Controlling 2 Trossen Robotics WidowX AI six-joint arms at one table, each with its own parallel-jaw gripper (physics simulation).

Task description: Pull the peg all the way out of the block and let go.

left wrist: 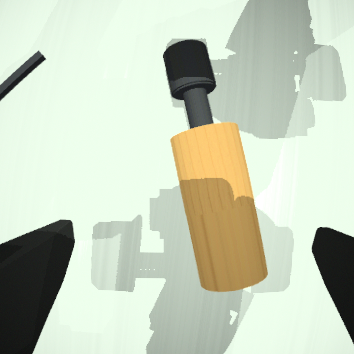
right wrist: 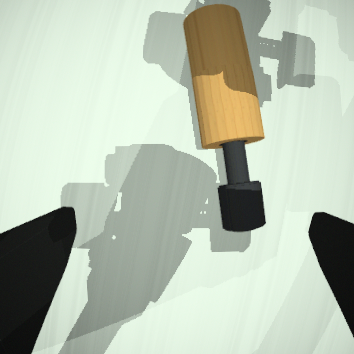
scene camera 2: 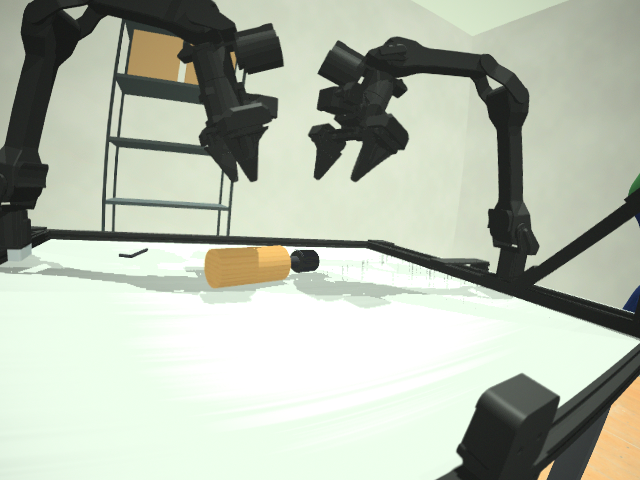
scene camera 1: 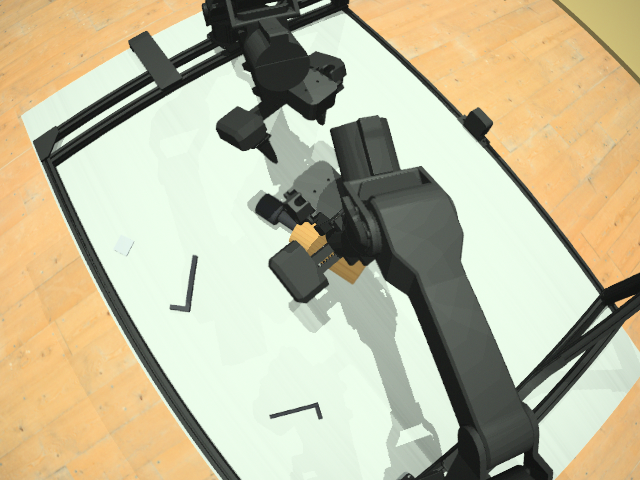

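Seen in the pictures: left gripper, fingertip midpoint: (left wrist: 197,237) (scene camera 2: 244,181) (scene camera 1: 324,236); right gripper, fingertip midpoint: (right wrist: 196,222) (scene camera 2: 333,179) (scene camera 1: 298,142); left arm's base at its link origin: (scene camera 2: 6,245); right arm's base at its link origin: (scene camera 2: 508,279) (scene camera 1: 226,35).
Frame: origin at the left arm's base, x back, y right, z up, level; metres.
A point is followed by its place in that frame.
Observation:
The orange-brown wooden block (scene camera 1: 351,271) {z 0.029, x -0.332, y 0.176 m} (scene camera 2: 248,267) {z 0.014, x -0.372, y 0.213 m} (left wrist: 220,210) {z 0.036, x -0.382, y 0.178 m} (right wrist: 225,80) {z 0.036, x -0.398, y 0.184 m} lies on its side on the table. The peg (scene camera 1: 268,207) {z 0.026, x -0.495, y 0.148 m} (scene camera 2: 305,260) {z 0.014, x -0.486, y 0.176 m} (left wrist: 189,67) {z 0.027, x -0.490, y 0.153 m} (right wrist: 242,207) {z 0.027, x -0.498, y 0.158 m}, with a black head and a thinner dark grey shaft, sticks out of one end; its inner part is hidden. My left gripper (scene camera 2: 244,179) {z 0.133, x -0.377, y 0.149 m} (left wrist: 197,237) {z 0.133, x -0.377, y 0.149 m} is open and empty, high above the block; its fingertips are hidden in scene camera 1. My right gripper (scene camera 1: 298,142) {z 0.150, x -0.500, y 0.211 m} (scene camera 2: 336,179) {z 0.150, x -0.500, y 0.211 m} (right wrist: 196,222) {z 0.150, x -0.500, y 0.211 m} is open and empty, high above the table near the peg's head.
Two dark L-shaped pieces (scene camera 1: 191,284) {z -0.011, x -0.487, y -0.023 m} (scene camera 1: 297,410) {z -0.013, x -0.226, y -0.025 m} and a small white square (scene camera 1: 124,245) {z -0.016, x -0.622, y -0.078 m} lie at the left and bottom in scene camera 1. A black frame rail (scene camera 1: 103,273) {z 0.001, x -0.598, y -0.136 m} edges the table. The two grippers hang close to each other.

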